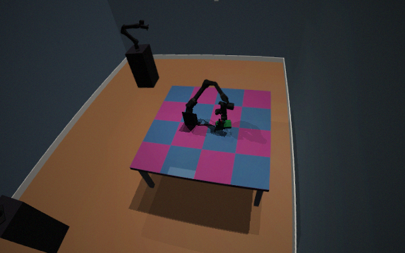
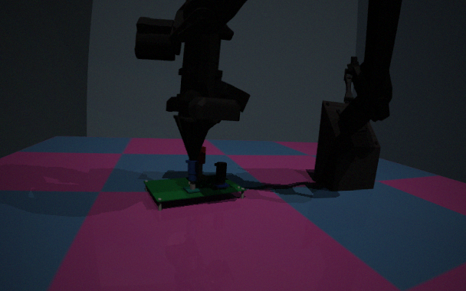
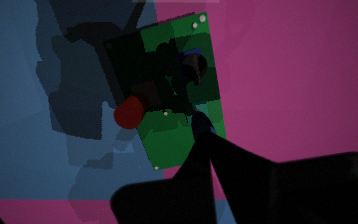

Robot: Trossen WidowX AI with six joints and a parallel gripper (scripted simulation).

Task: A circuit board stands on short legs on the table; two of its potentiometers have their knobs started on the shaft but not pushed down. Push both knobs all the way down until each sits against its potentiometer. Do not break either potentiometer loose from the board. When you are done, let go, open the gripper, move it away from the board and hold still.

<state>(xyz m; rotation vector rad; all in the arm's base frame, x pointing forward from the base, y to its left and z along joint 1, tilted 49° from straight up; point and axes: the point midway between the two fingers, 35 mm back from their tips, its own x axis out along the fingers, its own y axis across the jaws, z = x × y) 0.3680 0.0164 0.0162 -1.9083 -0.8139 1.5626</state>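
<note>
The blue knob lies 20 mm below my gripper tip. The rest, counted from my gripper tip: black knob 50 mm behind, 20 mm below, 10 mm to the right.
</note>
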